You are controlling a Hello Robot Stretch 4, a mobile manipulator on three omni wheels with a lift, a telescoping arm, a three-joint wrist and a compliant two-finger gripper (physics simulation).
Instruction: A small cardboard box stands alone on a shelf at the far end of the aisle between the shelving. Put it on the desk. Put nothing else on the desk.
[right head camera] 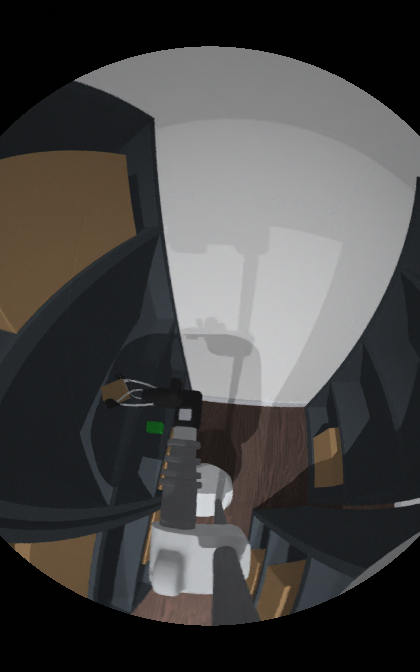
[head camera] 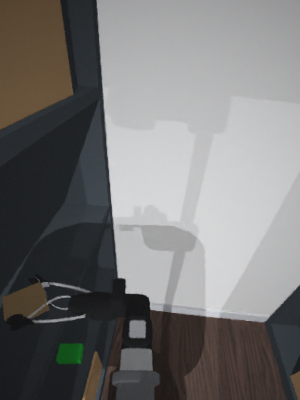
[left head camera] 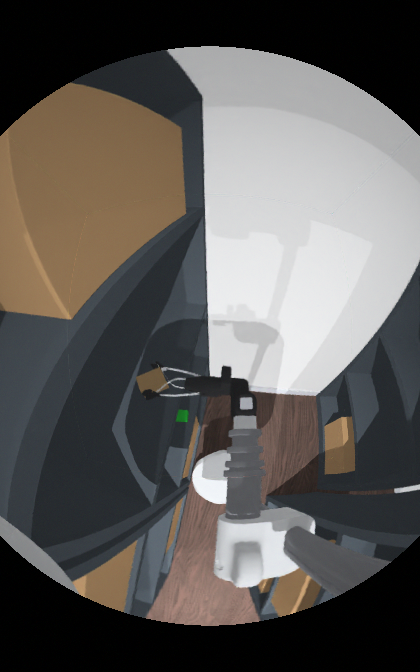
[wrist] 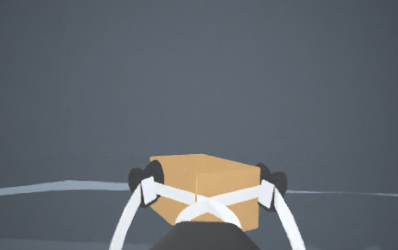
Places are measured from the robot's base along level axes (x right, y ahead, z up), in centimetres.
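Pixels of known places: gripper, fingertip midpoint: (head camera: 18,299).
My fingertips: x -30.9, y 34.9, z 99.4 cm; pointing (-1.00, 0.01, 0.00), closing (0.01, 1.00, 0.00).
Ahead of a thing's pixels: the offset from my fingertips to its top centre. "pt": to the spot under its first point. Level surfaces: height alone.
The small cardboard box {dx +2.2, dy -0.8, dz +1.9 cm} (head camera: 22,303) (left head camera: 152,381) (right head camera: 114,391) (wrist: 227,182) is inside the left shelving, over a dark shelf {dz -3.2 cm} (wrist: 60,212). My gripper (head camera: 28,300) (left head camera: 153,380) (right head camera: 115,390) (wrist: 207,176) is shut on it, with one dark fingertip pressed against each side. The white finger strips cross in front of the box in the wrist view. The box looks upright and slightly turned. Whether its underside touches the shelf cannot be told. The desk does not show in these views.
A green block {dx +3.9, dy +0.7, dz -44.4 cm} (head camera: 70,353) (left head camera: 182,416) (right head camera: 154,427) lies near the shelf's front edge, beside my wrist. Large cartons {pt dx +11.8, dy +14.8, dz +50.5 cm} (head camera: 30,60) (left head camera: 110,160) (right head camera: 65,210) fill the shelf above. A pale wall (head camera: 240,165) closes the aisle. Right-hand shelving holds another carton (left head camera: 337,450) (right head camera: 327,462).
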